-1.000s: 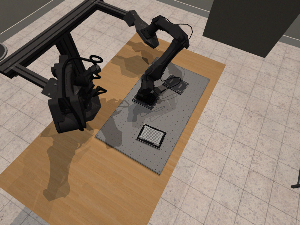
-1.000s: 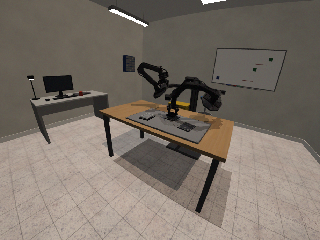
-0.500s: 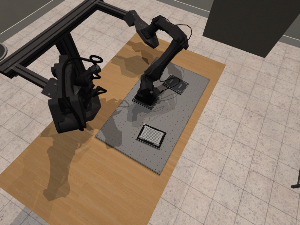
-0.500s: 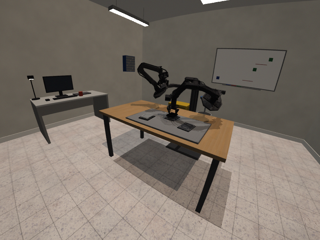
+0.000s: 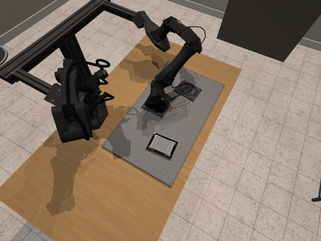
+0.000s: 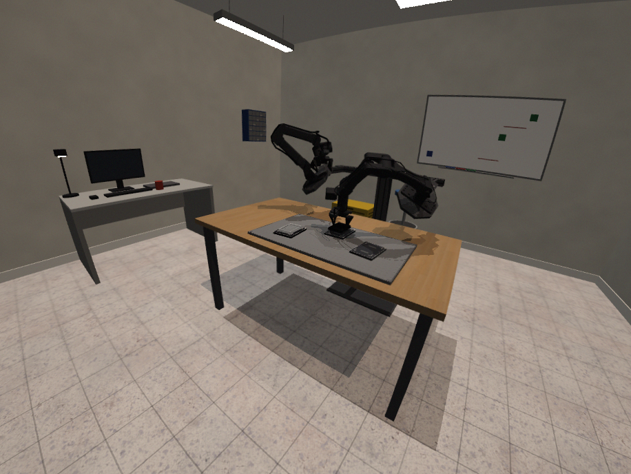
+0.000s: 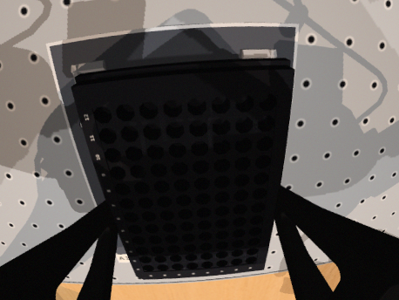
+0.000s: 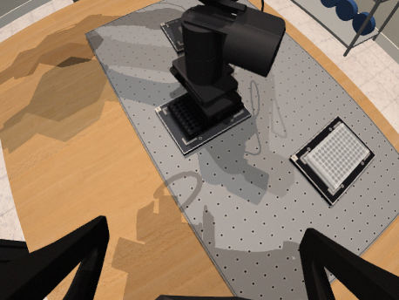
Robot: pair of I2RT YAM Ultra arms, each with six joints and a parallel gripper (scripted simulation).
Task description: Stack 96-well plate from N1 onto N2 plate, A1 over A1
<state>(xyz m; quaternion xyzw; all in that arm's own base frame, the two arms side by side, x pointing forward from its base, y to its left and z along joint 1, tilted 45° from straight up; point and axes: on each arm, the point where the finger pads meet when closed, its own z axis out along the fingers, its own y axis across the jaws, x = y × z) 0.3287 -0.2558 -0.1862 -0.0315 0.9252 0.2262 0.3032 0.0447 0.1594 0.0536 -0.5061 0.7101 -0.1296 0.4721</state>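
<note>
My right gripper is now 130 mm short of the black 96-well plate, 220 mm to the right of it and 290 mm above it. From my right hand the other things lie so: white 96-well plate: 310 mm ahead, 10 mm to the left, 310 mm below.
</note>
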